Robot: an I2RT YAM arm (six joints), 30 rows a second.
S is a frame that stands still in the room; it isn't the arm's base.
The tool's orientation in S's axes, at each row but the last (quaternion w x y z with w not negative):
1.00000 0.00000 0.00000 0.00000
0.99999 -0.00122 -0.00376 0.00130
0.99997 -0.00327 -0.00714 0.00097
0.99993 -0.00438 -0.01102 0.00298
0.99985 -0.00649 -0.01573 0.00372
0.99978 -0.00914 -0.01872 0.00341
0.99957 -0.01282 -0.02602 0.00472
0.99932 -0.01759 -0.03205 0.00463
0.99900 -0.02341 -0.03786 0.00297
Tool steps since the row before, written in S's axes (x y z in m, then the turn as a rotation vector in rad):
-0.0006 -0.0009 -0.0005 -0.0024 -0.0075 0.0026
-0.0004 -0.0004 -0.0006 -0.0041 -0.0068 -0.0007
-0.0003 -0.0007 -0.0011 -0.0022 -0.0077 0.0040
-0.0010 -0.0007 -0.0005 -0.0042 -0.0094 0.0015
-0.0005 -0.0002 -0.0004 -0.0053 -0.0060 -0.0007
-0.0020 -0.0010 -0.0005 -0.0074 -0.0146 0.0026
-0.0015 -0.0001 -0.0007 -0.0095 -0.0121 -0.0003
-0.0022 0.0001 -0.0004 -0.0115 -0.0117 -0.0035
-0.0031 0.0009 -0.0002 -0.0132 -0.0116 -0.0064
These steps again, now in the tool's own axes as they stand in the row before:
-0.0006 -0.0009 -0.0005 -0.0024 -0.0075 0.0026
-0.0004 -0.0004 -0.0006 -0.0041 -0.0068 -0.0007
-0.0003 -0.0007 -0.0011 -0.0022 -0.0077 0.0040
-0.0010 -0.0007 -0.0005 -0.0042 -0.0094 0.0015
-0.0005 -0.0002 -0.0004 -0.0054 -0.0060 -0.0006
-0.0020 -0.0010 -0.0004 -0.0074 -0.0146 0.0026
-0.0015 -0.0001 -0.0006 -0.0096 -0.0120 -0.0001
-0.0022 0.0001 -0.0003 -0.0118 -0.0115 -0.0032
-0.0031 0.0009 0.0001 -0.0137 -0.0112 -0.0059

